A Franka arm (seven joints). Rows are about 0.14 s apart.
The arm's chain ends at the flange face. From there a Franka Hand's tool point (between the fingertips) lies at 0.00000 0.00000 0.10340 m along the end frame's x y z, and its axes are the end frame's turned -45 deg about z.
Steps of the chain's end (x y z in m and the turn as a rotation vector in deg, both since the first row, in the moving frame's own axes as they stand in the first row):
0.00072, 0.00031, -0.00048, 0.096, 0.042, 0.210
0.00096, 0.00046, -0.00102, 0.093, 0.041, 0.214
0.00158, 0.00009, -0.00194, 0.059, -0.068, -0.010
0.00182, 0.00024, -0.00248, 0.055, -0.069, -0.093
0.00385, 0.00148, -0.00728, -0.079, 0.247, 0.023
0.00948, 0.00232, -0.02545, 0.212, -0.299, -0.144
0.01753, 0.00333, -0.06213, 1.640, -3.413, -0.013
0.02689, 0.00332, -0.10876, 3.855, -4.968, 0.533
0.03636, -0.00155, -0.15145, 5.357, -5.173, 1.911
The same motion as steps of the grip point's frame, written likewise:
0.00047, 0.00066, -0.00048, 0.038, 0.098, 0.210
0.00052, 0.00094, -0.00102, 0.037, 0.095, 0.214
0.00104, 0.00102, -0.00194, 0.090, -0.006, -0.010
0.00110, 0.00130, -0.00248, 0.088, -0.010, -0.093
0.00189, 0.00418, -0.00728, -0.231, 0.119, 0.023
0.00495, 0.00769, -0.02545, 0.361, -0.062, -0.144
0.00778, 0.00831, -0.06236, 3.573, -1.254, -0.013
0.01530, 0.01012, -0.10938, 6.239, -0.787, 0.533
0.02726, 0.01122, -0.15232, 7.446, 0.130, 1.911

